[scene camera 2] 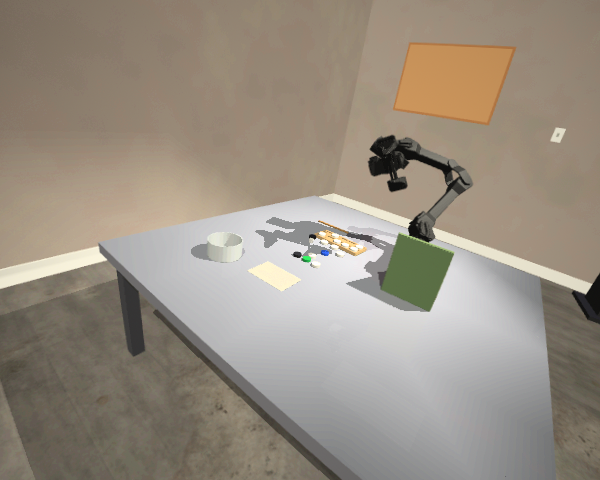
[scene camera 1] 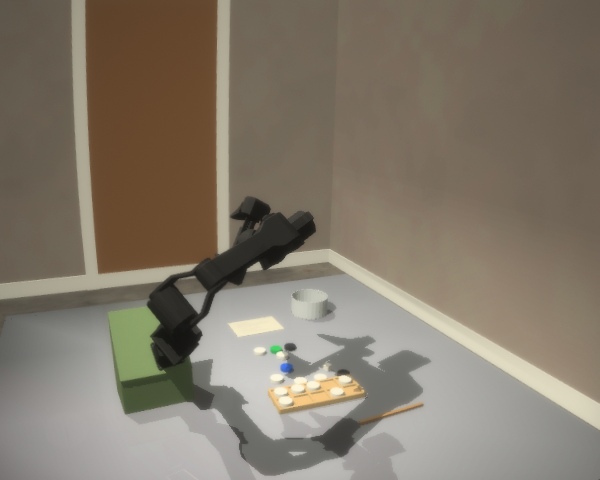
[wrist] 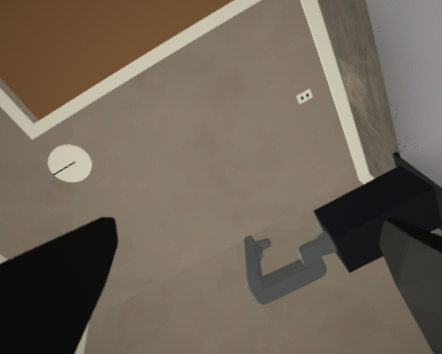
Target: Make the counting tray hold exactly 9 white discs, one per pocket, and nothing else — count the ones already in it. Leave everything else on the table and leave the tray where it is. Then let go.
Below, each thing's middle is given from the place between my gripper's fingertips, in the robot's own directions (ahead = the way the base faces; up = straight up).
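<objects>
Counted from my hand, the wooden counting tray (scene camera 1: pixel 309 399) lies a fair way to the right of it, a fair way ahead of it and far below it. Cream card (scene camera 2: pixel 268 272), from the same hand: far to the left of it, a fair way ahead of it, far below it. White round bowl (scene camera 1: pixel 310 304), again from my hand: far to the left of it, far ahead of it, far below it.
</objects>
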